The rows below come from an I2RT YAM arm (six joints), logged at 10 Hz.
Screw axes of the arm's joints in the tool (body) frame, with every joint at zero. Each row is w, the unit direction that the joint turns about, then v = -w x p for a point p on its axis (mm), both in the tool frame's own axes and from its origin. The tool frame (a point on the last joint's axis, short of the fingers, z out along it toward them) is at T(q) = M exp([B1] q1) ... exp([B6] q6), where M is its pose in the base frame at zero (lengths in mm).
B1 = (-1, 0, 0, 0, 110.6, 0)
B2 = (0, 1, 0, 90.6, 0, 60)
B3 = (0, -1, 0, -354.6, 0, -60)
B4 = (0, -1, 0, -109.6, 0, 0)
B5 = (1, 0, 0, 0, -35.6, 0)
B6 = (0, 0, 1, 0, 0, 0)
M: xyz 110.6 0 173.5 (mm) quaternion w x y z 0.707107 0 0.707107 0
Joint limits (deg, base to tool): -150..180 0..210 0..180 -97..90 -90..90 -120..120
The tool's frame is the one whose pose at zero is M.
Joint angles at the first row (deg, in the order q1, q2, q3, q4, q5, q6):
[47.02 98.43 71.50 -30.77 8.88 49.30]
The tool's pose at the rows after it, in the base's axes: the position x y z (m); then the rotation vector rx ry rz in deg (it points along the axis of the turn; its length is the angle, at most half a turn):
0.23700, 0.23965, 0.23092, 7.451, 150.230, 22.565
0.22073, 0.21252, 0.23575, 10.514, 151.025, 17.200
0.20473, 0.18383, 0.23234, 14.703, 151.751, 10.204
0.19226, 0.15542, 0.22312, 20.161, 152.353, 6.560
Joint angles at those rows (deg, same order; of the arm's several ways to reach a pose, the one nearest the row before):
[46.34 92.99 67.10 -32.84 9.76 49.28]
[45.32 87.16 63.01 -37.71 12.21 50.22]
[43.88 81.83 58.13 -42.30 15.33 51.67]
[41.25 76.77 52.35 -44.13 16.16 53.24]

